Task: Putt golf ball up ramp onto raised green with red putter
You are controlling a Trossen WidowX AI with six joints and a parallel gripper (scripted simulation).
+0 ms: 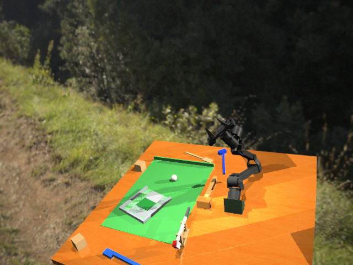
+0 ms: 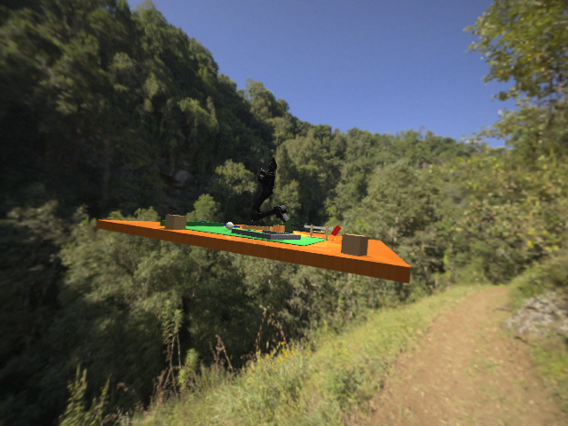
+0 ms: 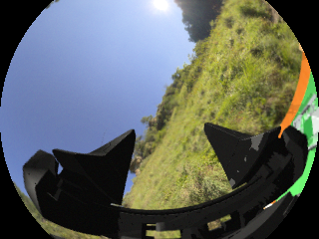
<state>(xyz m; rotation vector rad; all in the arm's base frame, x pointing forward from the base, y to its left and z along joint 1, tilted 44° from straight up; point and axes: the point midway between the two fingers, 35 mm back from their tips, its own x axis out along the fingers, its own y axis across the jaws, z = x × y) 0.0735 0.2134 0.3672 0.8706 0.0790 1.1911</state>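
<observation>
Right now the red putter is 30 mm ahead of my gripper tip, 380 mm to the left of it and 440 mm below it. Also, from my gripper tip: blue putter 100 mm ahead, 350 mm to the right, 490 mm below; white golf ball 330 mm ahead, 30 mm to the right, 480 mm below; small wooden rack 30 mm ahead, 390 mm to the left, 470 mm below.
</observation>
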